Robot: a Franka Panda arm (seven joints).
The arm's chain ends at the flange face. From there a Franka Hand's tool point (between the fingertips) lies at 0.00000 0.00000 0.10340 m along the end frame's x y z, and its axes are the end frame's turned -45 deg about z.
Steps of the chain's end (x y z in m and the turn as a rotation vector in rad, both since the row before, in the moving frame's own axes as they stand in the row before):
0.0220, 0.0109, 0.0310, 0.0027, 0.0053, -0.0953
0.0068, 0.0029, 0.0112, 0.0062, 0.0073, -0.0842
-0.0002, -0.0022, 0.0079, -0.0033, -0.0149, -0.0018
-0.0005, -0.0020, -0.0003, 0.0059, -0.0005, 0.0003
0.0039, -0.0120, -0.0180, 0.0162, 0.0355, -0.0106
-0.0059, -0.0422, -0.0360, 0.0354, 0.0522, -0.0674
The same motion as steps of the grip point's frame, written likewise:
0.0084, 0.0234, 0.0310, -0.0018, 0.0057, -0.0953
0.0037, 0.0069, 0.0112, -0.0008, 0.0095, -0.0842
0.0001, -0.0025, 0.0079, 0.0082, -0.0129, -0.0018
0.0015, -0.0022, -0.0003, 0.0045, 0.0038, 0.0003
0.0150, -0.0043, -0.0181, -0.0136, 0.0366, -0.0106
0.0321, -0.0330, -0.0362, -0.0119, 0.0619, -0.0674

